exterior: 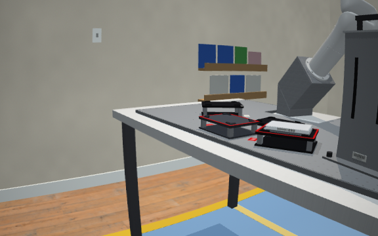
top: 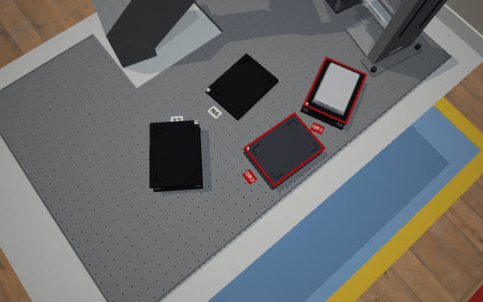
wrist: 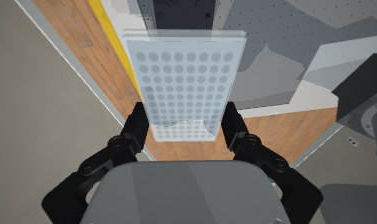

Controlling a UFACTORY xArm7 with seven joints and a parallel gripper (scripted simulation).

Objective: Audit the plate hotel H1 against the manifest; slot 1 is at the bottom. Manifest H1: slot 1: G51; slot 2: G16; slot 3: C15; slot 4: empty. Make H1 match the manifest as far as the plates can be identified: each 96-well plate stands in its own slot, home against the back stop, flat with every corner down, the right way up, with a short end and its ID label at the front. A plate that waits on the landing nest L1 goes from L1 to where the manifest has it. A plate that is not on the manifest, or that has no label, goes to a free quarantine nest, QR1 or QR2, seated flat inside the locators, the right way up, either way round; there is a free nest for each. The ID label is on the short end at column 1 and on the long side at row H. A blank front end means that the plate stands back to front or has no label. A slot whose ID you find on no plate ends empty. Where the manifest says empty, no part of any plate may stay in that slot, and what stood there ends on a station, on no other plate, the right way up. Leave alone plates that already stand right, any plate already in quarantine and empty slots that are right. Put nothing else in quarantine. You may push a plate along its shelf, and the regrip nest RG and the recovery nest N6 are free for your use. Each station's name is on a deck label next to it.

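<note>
My hand is 1 cm short of the regrip nest RG and 23 cm above it. From my hand the other things lie so: handle: 27 cm ahead, 6 cm to the right, 5 cm above; RG deck label: 9 cm behind, 2 cm to the left, 29 cm below; plate hotel H1: 27 cm ahead, 6 cm to the right, 14 cm below.
</note>
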